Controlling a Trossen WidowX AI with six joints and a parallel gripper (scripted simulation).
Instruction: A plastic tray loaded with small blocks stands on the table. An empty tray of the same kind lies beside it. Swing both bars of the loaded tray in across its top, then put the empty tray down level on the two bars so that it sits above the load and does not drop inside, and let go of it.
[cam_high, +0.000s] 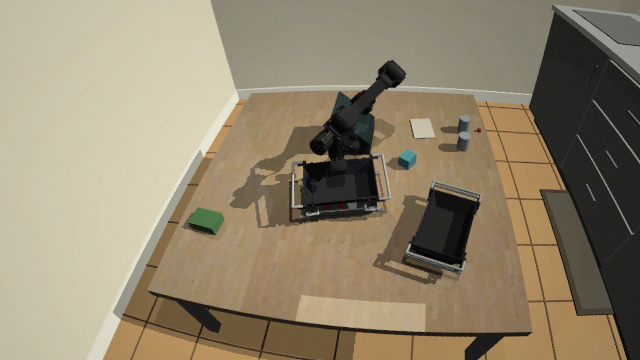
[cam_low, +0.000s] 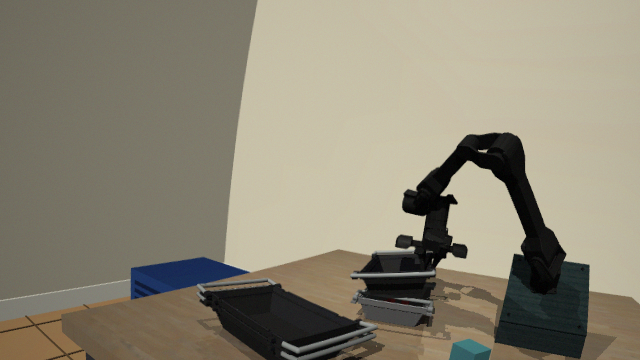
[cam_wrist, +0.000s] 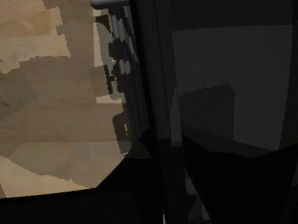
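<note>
My gripper tip is 7 cm short of the black tray, 2 cm below it and 1 cm to the right of it. Round my gripper tip: green block 50 cm to the right, 20 cm ahead, 8 cm below; then teal cube 26 cm to the left, 16 cm behind, 8 cm below; then beige pad 40 cm behind, 35 cm to the left, 10 cm below.
</note>
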